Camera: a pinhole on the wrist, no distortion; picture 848 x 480 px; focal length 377.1 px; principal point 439.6 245.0 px. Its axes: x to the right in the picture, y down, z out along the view. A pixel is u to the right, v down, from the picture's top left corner.
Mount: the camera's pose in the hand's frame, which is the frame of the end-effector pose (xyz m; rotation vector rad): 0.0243 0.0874 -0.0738 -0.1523 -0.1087 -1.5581
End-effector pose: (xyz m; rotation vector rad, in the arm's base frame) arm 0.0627 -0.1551 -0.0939 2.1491 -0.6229 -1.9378
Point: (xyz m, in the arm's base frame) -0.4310 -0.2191 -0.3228
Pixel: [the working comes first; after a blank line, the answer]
In the camera's frame: 0.1288 0.1624 0.5709

524.7 352.3
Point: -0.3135 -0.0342 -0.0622
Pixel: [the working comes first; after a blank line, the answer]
In the camera's frame: 0.1858 -0.1409 0.4271

603.7 120.6
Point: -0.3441 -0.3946 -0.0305
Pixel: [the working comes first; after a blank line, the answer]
In the camera's frame: -0.1537 -0.0168 0.4618

314.1 231.3
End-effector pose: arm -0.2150 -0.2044 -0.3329 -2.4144 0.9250 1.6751
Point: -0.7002 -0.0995 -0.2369
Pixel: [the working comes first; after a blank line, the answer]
In the camera's frame: -0.0201 -0.2777 0.4805

423.8 27.1
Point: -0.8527 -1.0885 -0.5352
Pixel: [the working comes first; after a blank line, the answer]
In the camera's frame: -0.8246 0.3874 0.5117

outside the picture
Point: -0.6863 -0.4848 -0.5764
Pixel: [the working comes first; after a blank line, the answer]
In the camera's frame: -0.2286 0.1909 0.5114

271.1 385.7
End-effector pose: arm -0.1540 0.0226 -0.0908 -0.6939 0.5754 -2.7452
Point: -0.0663 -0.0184 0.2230
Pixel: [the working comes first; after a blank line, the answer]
In the camera's frame: 0.2356 0.0276 0.3508

692.9 274.7
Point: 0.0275 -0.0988 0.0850
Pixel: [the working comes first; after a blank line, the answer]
In the camera's frame: 0.0852 -0.0790 0.3328

536.2 155.5
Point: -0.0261 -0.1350 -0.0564
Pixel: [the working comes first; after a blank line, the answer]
In the camera's frame: -0.0208 -0.0734 0.2191

403.9 118.7
